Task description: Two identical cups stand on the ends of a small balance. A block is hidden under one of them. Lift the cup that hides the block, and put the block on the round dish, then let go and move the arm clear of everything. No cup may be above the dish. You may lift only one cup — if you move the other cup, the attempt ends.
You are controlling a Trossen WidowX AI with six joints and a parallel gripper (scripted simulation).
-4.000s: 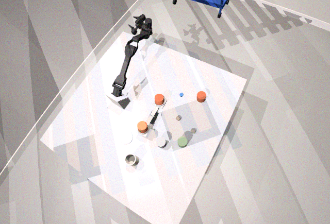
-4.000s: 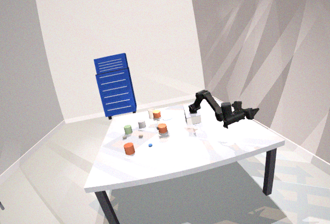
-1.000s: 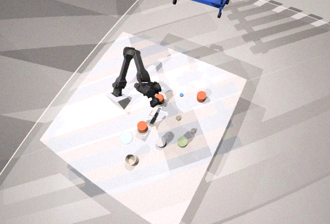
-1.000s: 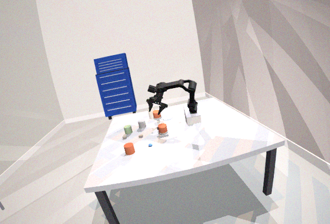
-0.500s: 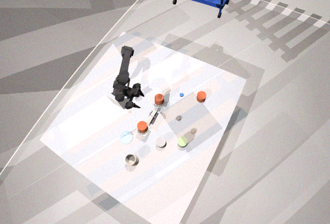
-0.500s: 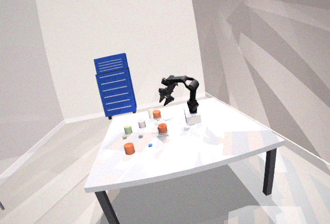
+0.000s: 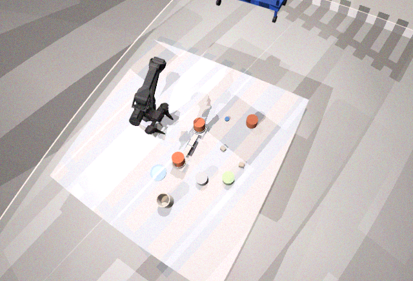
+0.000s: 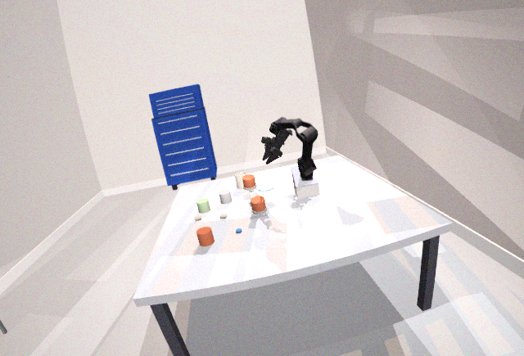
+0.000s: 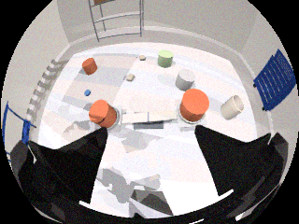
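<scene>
Now: the pale teal block 200 mm below my gripper tip, 150 mm to the left of it and 60 mm ahead of it. The rest, counted from my gripper tip: round pale blue dish: 230 mm to the right, 230 mm below, 30 mm ahead; orange cup: 130 mm below, 120 mm ahead, 110 mm to the right; balance beam: 200 mm below, 90 mm ahead, 20 mm to the left.
</scene>
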